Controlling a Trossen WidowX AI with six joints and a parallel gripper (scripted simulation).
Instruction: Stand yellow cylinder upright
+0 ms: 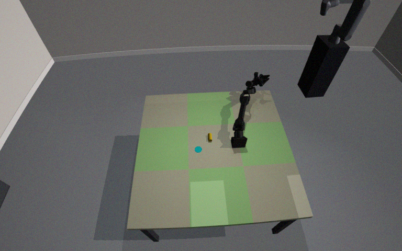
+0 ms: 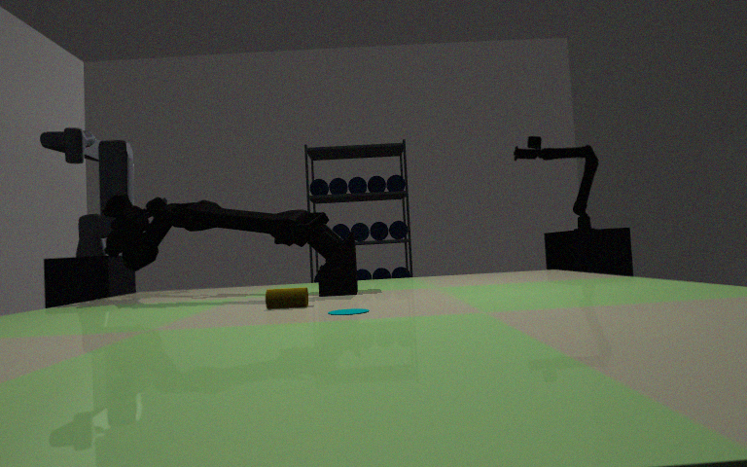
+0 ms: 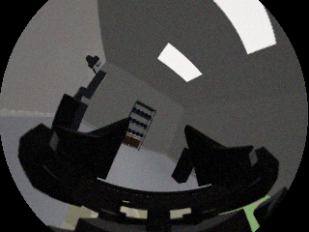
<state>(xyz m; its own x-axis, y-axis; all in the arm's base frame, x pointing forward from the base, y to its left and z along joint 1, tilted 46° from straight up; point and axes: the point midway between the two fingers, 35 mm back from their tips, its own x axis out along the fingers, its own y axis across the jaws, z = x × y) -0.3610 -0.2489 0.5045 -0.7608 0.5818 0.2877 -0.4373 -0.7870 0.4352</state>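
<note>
Right now my gripper tip is 620 mm short of the yellow tall cylinder, 440 mm to the right of it and 240 mm above it. Round my gripper tip: flat cyan circle (740 mm ahead, 540 mm to the left, 260 mm below).
</note>
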